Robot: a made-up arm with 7 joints.
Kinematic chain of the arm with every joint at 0, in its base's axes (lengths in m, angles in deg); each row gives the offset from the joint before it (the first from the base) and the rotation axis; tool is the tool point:
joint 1: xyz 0 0 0.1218 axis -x
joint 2: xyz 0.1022 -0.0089 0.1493 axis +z
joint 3: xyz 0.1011 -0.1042 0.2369 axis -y
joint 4: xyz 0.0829 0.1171 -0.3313 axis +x
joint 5: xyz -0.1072 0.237 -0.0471 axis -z
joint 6: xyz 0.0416 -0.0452 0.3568 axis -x
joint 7: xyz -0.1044 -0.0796 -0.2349 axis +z
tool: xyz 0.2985 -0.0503 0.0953
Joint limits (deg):
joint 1: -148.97..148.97
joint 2: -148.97..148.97
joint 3: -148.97..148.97
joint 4: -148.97..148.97
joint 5: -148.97..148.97
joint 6: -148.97..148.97
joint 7: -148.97..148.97
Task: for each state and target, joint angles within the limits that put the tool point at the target. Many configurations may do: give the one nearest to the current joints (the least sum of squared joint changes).
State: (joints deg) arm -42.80 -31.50 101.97 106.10 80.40 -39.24 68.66
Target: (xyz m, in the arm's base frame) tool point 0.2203 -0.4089 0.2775
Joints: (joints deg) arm -16.39 -42.81 65.56 73.27 107.96 -17.06 40.25
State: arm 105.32 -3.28 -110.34 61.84 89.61 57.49 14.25
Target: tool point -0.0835 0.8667 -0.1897
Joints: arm 132.30 -13.48 -124.31 105.01 88.66 62.43 -9.32
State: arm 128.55 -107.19 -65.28 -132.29 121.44 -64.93 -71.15
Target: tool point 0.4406 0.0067 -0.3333
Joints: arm 120.96 -147.96 -62.60 -107.85 121.75 -55.99 -67.46
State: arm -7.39 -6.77 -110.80 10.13 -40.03 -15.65 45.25
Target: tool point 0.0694 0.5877 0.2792
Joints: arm 25.83 -5.39 -109.15 -6.66 -42.85 -19.73 45.07
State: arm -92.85 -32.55 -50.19 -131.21 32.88 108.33 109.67
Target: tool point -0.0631 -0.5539 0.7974
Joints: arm -78.25 -59.16 -83.25 -119.40 41.00 127.57 133.35
